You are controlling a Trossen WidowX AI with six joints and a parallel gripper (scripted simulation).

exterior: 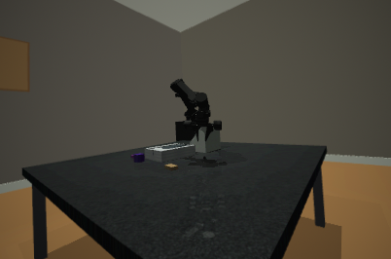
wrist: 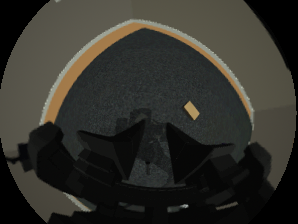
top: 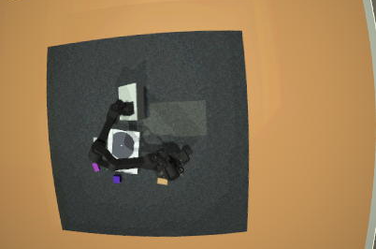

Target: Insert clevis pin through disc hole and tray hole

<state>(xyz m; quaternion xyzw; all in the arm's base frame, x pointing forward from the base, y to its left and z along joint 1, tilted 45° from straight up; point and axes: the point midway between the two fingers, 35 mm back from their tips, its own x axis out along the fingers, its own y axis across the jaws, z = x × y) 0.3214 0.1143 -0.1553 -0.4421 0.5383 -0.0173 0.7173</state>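
My gripper tip is 14 cm past the steel clevis pin, 8 cm to the left of it and 11 cm above it. The rest, counted from my gripper tip: rimmed steel tray (10 cm behind, 30 cm to the right, 7 cm below); purple cube (8 cm ahead, 38 cm to the right, 9 cm below); grey aluminium disc (13 cm behind, 31 cm to the right, 6 cm below).
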